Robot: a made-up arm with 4 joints. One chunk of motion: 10 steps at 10 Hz.
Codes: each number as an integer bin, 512 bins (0 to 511) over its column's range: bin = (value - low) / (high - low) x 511, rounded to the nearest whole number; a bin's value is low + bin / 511 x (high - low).
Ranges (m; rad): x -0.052..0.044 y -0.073..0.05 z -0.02..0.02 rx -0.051..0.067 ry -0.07..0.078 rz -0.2..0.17
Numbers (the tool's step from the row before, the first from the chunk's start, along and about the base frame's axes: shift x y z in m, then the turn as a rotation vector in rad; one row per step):
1: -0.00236 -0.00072 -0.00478 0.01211 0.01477 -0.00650
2: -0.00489 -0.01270 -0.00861 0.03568 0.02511 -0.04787
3: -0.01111 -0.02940 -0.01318 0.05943 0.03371 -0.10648
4: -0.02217 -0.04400 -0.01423 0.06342 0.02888 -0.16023
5: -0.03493 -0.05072 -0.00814 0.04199 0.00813 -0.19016
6: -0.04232 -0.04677 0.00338 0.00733 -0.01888 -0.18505
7: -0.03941 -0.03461 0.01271 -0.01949 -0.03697 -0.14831
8: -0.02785 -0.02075 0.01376 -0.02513 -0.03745 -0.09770
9: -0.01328 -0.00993 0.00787 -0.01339 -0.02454 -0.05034
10: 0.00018 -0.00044 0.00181 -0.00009 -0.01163 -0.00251
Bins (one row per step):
1: 264 300 194 273 293 267
2: 251 251 146 375 328 210
3: 218 181 87 478 358 129
4: 159 120 74 495 341 55
5: 91 93 152 403 270 14
6: 52 109 299 253 177 21
7: 67 159 418 136 114 71
8: 129 217 431 112 112 141
9: 206 262 356 163 157 207
10: 278 301 279 220 202 273

